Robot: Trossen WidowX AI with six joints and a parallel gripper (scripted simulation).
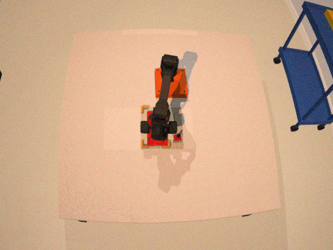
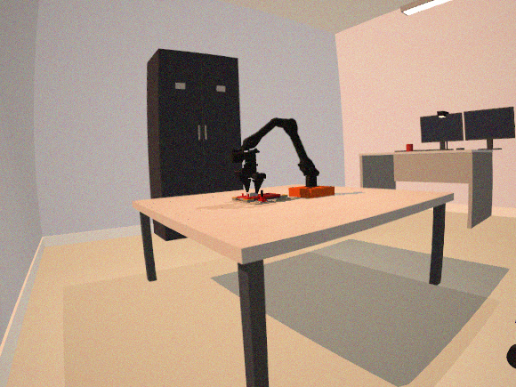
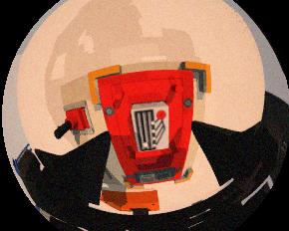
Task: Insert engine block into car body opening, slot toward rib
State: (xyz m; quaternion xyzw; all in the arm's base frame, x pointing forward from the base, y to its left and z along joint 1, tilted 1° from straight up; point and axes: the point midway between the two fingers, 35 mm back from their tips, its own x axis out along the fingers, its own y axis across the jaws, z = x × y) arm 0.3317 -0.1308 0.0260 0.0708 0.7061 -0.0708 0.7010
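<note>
My gripper tip is 20 mm above the grey engine block and 10 mm to the right of it.
</note>
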